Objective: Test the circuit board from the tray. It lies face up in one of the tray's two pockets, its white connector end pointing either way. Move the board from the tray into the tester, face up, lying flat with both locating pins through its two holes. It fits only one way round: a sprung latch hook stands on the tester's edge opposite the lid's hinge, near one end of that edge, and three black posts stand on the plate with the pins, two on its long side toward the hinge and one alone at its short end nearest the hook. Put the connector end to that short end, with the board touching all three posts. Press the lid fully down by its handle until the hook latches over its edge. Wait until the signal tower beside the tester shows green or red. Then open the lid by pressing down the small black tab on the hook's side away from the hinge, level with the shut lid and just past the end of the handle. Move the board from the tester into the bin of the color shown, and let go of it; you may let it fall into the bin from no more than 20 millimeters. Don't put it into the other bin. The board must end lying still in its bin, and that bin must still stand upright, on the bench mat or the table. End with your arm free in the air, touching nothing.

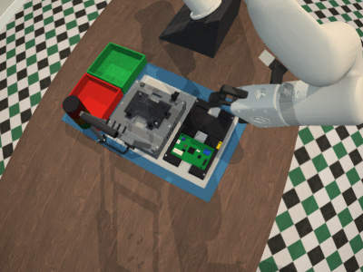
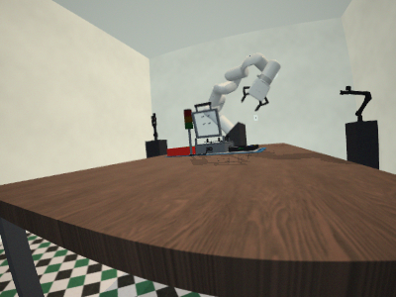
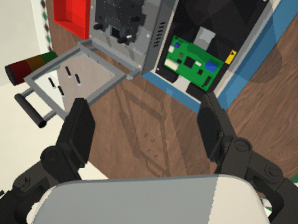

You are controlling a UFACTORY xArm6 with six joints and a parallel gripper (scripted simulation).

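My hand is 50 mm short of the green circuit board, 60 mm to the left of it and 230 mm above it. The rest, counted from my hand: black nest: 10 mm behind, 210 mm to the right, 180 mm below; then clear lid: 110 mm ahead, 230 mm to the right, 70 mm below; then latch hook: 70 mm behind, 150 mm to the right, 170 mm below.
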